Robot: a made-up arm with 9 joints.
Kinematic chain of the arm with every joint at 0, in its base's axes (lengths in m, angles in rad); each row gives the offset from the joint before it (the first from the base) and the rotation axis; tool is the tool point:
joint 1: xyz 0 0 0.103 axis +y
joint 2: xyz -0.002 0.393 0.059 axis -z
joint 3: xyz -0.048 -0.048 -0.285 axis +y
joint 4: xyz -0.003 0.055 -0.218 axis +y
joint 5: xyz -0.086 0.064 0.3 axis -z
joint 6: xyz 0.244 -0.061 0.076 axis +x
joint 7: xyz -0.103 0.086 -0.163 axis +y
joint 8: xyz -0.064 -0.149 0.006 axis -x
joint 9: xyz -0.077 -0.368 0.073 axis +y
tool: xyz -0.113 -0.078 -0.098
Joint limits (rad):
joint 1: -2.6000..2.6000
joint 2: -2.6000..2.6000
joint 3: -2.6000..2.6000
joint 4: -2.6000..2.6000
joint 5: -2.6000..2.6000
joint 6: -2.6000..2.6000
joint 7: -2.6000..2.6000
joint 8: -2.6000..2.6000
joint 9: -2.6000..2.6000
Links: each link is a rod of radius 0.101 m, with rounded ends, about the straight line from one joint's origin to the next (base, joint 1, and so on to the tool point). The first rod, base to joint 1, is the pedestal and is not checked.
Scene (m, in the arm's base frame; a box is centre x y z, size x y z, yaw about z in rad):
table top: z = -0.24
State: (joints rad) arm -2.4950 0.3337 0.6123 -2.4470 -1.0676 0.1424 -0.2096 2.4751 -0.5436
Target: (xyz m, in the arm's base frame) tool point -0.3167 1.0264 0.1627
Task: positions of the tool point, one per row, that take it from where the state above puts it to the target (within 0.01 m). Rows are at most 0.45 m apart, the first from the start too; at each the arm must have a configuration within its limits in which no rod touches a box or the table.
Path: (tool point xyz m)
1: 0.8228 0.9453 0.1575
2: 0.4847 1.1752 0.0316
3: 0.0525 1.2150 0.0525
4: -0.3167 1.0264 0.1627

